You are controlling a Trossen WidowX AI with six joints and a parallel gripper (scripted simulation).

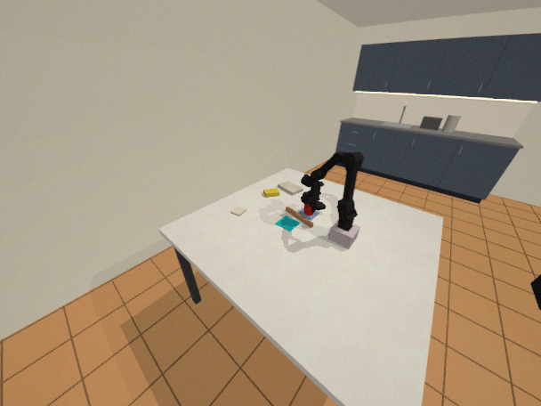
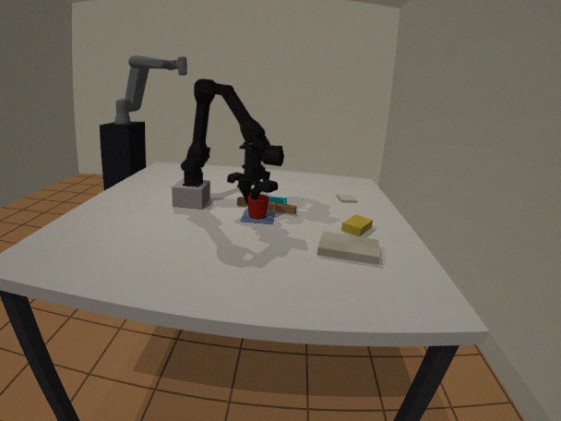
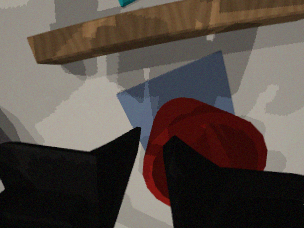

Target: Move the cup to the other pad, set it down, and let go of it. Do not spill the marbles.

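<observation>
My gripper tip is 5 cm above the blue pad, 3 cm short of it and 2 cm to the left of it. Round my gripper tip: red cup (3 cm ahead, 2 cm to the right); wooden bar (7 cm to the left, 5 cm ahead, 3 cm below); teal pad (16 cm to the left, 7 cm ahead, 5 cm below).
</observation>
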